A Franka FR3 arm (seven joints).
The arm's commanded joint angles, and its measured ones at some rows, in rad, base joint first. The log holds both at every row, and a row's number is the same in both.
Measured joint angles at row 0:
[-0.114 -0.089 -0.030 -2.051 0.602 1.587 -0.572]
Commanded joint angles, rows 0 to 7:
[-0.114 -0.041 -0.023 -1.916 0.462 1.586 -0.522]
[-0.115 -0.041 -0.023 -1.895 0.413 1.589 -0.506]
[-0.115 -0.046 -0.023 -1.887 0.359 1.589 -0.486]
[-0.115 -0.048 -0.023 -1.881 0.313 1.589 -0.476]
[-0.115 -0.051 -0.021 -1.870 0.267 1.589 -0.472]
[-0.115 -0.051 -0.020 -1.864 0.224 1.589 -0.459]
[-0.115 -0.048 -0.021 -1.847 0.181 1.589 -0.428]
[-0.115 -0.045 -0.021 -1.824 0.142 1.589 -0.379]
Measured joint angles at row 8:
[-0.114 -0.067 -0.030 -1.889 0.249 1.592 -0.474]
